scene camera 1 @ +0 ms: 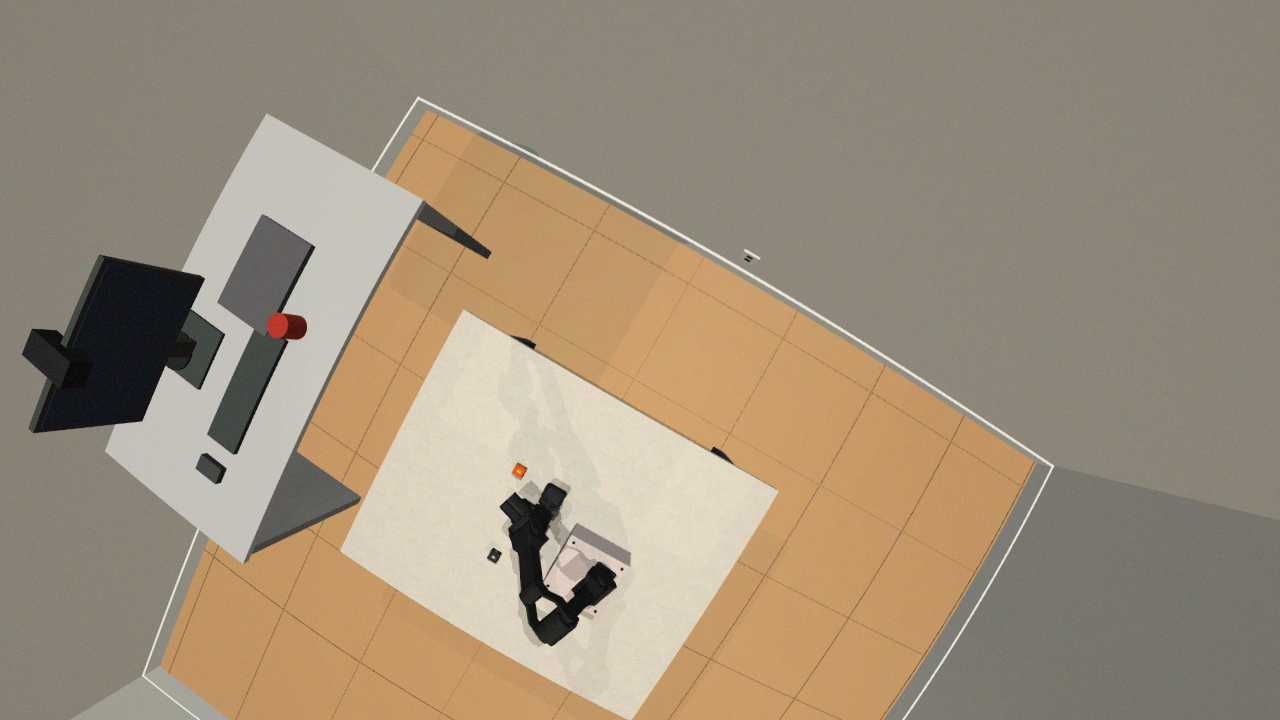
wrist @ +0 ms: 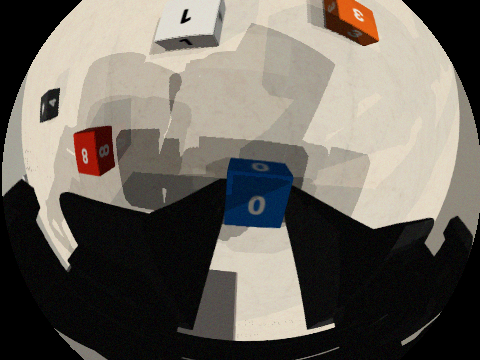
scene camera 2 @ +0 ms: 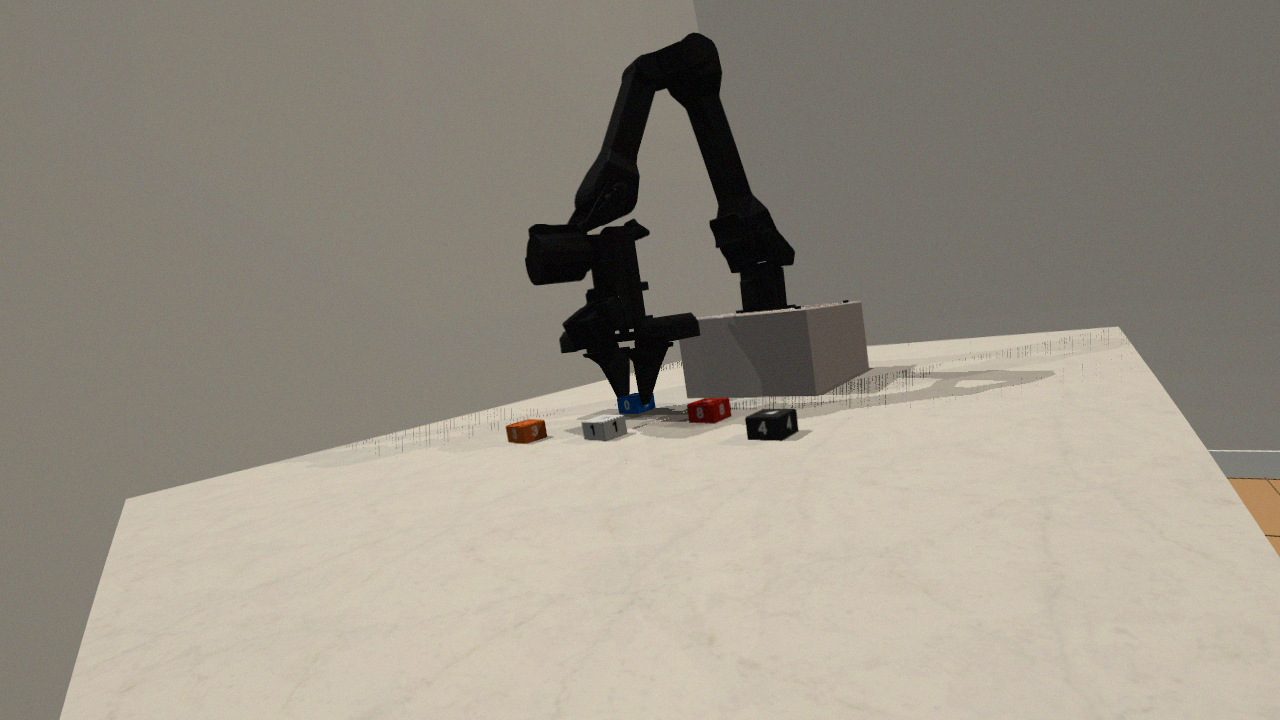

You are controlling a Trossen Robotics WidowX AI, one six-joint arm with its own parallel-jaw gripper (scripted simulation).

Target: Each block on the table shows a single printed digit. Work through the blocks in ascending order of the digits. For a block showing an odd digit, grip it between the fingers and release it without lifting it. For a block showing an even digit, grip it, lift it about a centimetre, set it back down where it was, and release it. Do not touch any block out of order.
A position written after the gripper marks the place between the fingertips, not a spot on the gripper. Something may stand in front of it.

The gripper (scene camera 2: pixel 635 404) holds a blue block (wrist: pixel 257 192). Further things: an orange block (scene camera 2: pixel 529 430), a black block (scene camera 2: pixel 766 424) and a red block (scene camera 2: pixel 709 410).
The red block also shows in the wrist view (wrist: pixel 93 146). The gripper also shows in scene camera 1 (scene camera 1: pixel 547 507) and in the wrist view (wrist: pixel 256 190).
